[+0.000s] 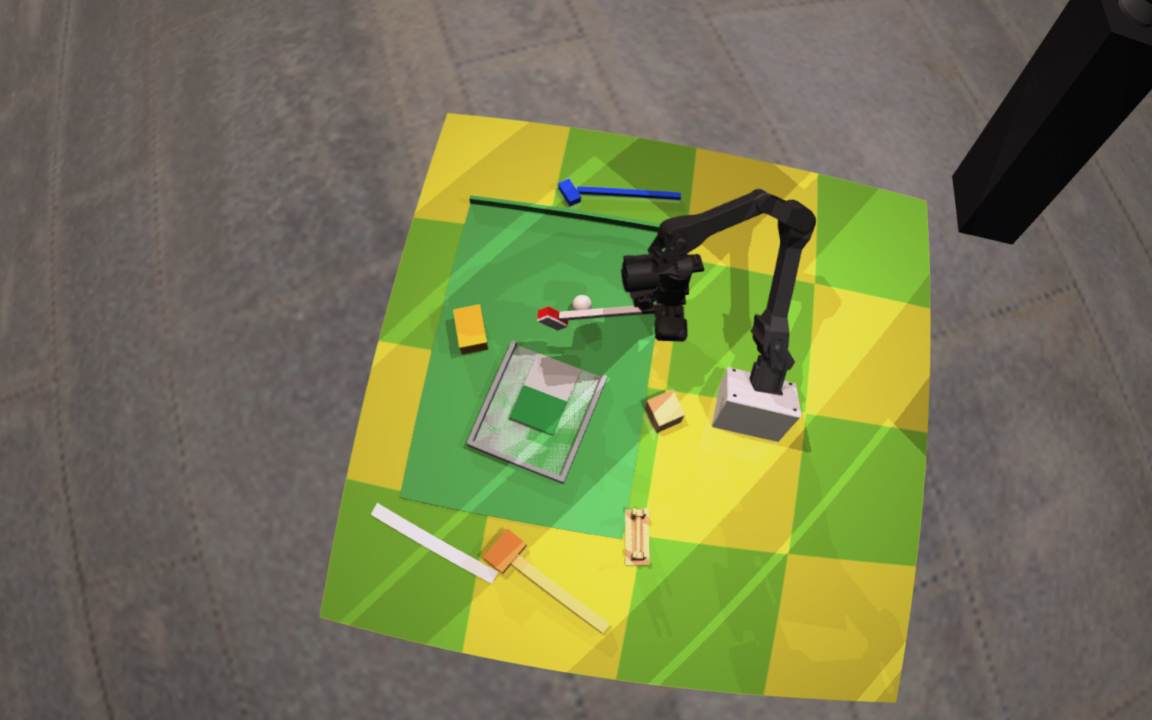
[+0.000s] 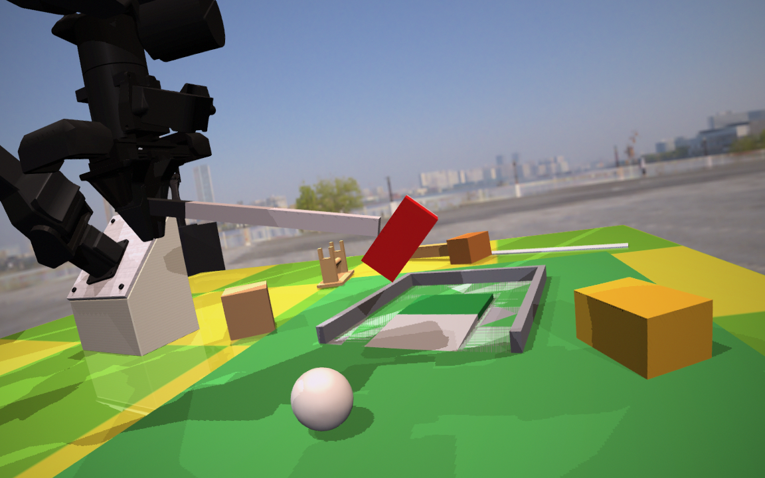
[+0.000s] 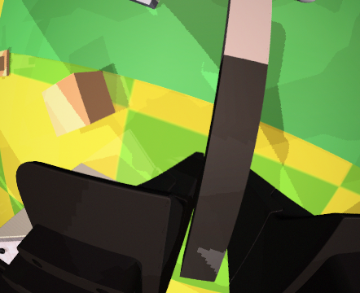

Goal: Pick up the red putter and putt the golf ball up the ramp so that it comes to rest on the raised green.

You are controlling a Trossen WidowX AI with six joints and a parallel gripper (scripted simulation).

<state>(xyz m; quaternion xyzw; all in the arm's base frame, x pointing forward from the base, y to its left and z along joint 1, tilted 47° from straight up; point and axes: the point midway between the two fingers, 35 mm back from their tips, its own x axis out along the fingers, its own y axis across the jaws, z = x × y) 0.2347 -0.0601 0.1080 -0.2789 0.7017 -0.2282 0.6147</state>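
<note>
Right now the red putter is 12 cm ahead of my gripper tip and 2 cm to the left of it. Also, from my gripper tip: grey walled frame (24 cm ahead, 21 cm to the left, 14 cm below); then white golf ball (17 cm ahead, 12 cm below, 5 cm to the right); then brown cube (17 cm to the left, 12 cm below, 3 cm behind).
</note>
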